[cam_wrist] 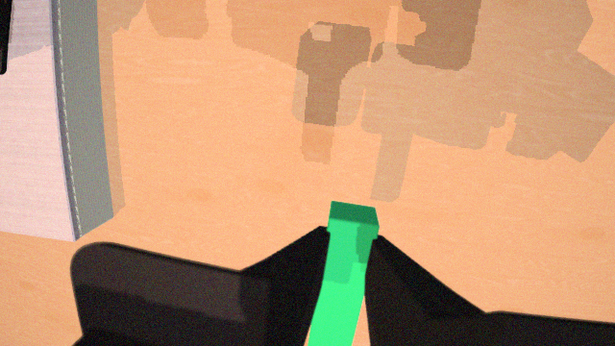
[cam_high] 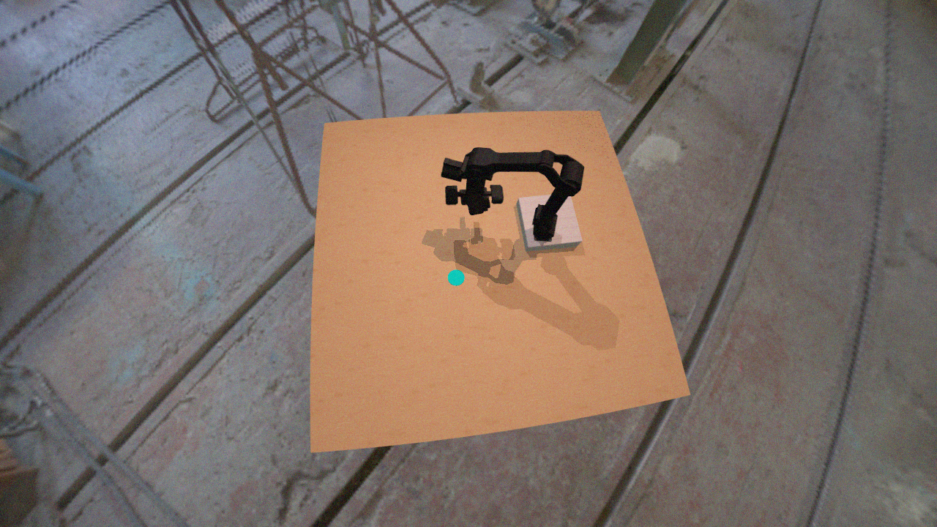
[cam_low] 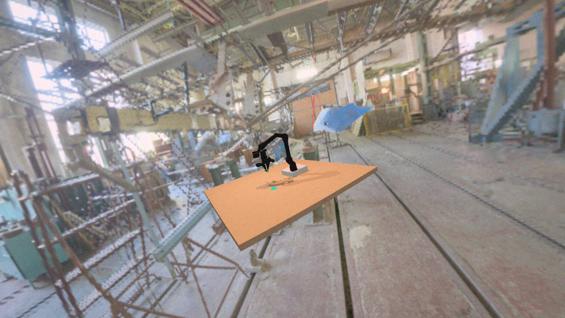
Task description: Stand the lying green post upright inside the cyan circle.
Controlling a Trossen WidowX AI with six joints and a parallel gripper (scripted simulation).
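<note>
Now: gripper tip 30 mm short of the cyan circle, 230 mm to the right of it and 110 mm above it. The rest, counted from my gripper tip: green post: 20 mm to the right.
</note>
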